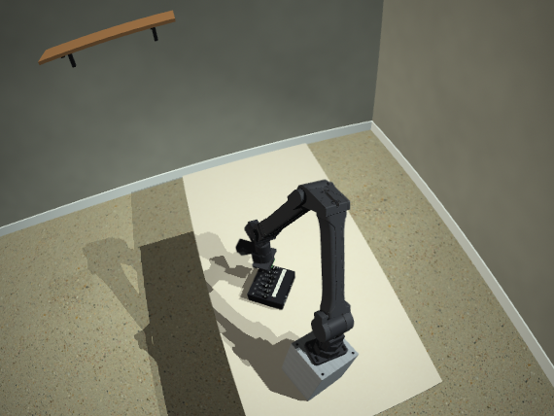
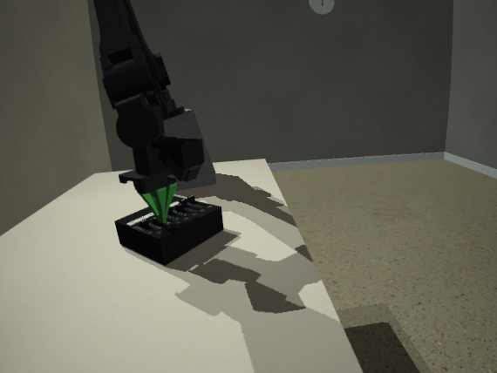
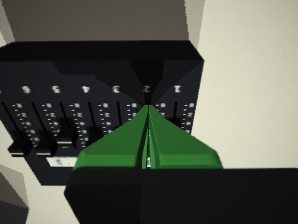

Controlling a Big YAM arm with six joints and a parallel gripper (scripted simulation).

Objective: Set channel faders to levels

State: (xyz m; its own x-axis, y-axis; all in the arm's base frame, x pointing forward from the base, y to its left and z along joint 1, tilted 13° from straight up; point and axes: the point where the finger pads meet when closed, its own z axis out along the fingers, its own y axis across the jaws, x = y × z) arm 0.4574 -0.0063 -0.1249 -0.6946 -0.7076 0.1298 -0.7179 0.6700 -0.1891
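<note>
My hand is 30 mm to the left of the channel 1 fader cap and 10 mm above it. The rest, counted from my hand: channel 2 fader 10 mm to the right, 10 mm below, 10 mm behind; master fader cap 110 mm behind, 50 mm to the left, 10 mm below.
</note>
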